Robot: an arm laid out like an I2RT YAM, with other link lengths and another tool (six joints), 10 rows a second.
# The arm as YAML. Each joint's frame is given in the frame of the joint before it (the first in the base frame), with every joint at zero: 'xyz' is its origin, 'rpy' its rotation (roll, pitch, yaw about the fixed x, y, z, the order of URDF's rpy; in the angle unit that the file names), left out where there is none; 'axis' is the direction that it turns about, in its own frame. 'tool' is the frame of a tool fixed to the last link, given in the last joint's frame.
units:
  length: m
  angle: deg
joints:
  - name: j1
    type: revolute
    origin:
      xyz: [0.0, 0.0, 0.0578]
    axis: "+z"
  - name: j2
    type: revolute
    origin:
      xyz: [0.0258, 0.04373, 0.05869]
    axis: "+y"
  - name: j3
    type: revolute
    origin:
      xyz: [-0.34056, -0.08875, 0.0]
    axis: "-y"
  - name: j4
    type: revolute
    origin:
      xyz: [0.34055, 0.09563, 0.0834]
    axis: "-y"
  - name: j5
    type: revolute
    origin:
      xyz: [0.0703, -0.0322, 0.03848]
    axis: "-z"
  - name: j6
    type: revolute
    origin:
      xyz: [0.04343, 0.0, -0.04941]
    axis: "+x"
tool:
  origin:
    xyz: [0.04, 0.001, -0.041]
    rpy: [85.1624, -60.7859, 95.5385]
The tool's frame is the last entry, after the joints.
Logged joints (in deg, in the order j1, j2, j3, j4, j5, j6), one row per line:
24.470, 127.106, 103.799, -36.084, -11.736, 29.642
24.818, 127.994, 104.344, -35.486, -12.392, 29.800
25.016, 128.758, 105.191, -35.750, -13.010, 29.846
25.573, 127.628, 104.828, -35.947, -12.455, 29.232
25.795, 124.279, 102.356, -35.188, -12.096, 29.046
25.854, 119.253, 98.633, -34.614, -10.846, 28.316
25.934, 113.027, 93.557, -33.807, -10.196, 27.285
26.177, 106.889, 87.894, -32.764, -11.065, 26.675
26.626, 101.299, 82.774, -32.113, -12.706, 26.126
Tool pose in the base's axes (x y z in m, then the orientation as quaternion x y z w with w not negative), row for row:
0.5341, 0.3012, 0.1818, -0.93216, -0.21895, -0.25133, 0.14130
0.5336, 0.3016, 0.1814, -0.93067, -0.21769, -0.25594, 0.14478
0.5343, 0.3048, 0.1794, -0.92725, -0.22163, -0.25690, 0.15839
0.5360, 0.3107, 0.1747, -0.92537, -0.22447, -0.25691, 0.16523
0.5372, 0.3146, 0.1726, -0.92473, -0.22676, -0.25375, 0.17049
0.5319, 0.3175, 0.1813, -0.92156, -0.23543, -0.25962, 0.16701
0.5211, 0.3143, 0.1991, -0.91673, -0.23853, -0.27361, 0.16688
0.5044, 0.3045, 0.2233, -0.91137, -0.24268, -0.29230, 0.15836
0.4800, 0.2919, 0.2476, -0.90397, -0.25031, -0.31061, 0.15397
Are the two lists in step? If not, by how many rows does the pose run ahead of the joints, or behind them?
The pose runs 2 rows behind the joints: the pose in row i belongs to the joints in row i - 2.
